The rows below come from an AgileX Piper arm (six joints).
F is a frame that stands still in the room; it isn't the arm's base.
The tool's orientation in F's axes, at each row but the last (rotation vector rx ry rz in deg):
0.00, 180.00, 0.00
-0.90, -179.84, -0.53
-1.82, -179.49, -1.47
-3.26, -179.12, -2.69
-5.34, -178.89, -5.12
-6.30, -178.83, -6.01
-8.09, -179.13, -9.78
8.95, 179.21, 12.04
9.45, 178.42, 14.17
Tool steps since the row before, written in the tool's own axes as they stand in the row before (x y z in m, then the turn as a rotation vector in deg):
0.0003, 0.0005, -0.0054, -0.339, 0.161, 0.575
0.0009, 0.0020, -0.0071, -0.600, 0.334, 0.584
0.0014, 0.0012, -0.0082, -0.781, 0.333, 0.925
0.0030, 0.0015, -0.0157, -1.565, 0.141, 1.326
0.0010, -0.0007, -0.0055, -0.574, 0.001, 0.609
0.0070, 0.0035, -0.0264, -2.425, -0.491, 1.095
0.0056, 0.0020, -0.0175, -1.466, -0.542, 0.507
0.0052, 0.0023, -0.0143, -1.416, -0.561, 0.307
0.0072, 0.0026, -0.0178, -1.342, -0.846, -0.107
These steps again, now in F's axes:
-0.0003, 0.0005, 0.0054, 0.339, 0.161, -0.575
-0.0009, 0.0020, 0.0071, 0.602, 0.331, -0.584
-0.0013, 0.0011, 0.0082, 0.780, 0.332, -0.926
-0.0027, 0.0011, 0.0158, 1.550, 0.124, -1.345
-0.0010, -0.0010, 0.0055, 0.564, 0.002, -0.618
-0.0064, 0.0022, 0.0267, 2.368, -0.584, -1.171
-0.0054, 0.0006, 0.0177, 1.410, -0.613, -0.581
-0.0051, 0.0009, 0.0145, 1.356, -0.653, -0.385
-0.0073, 0.0005, 0.0180, 1.244, -0.990, -0.021

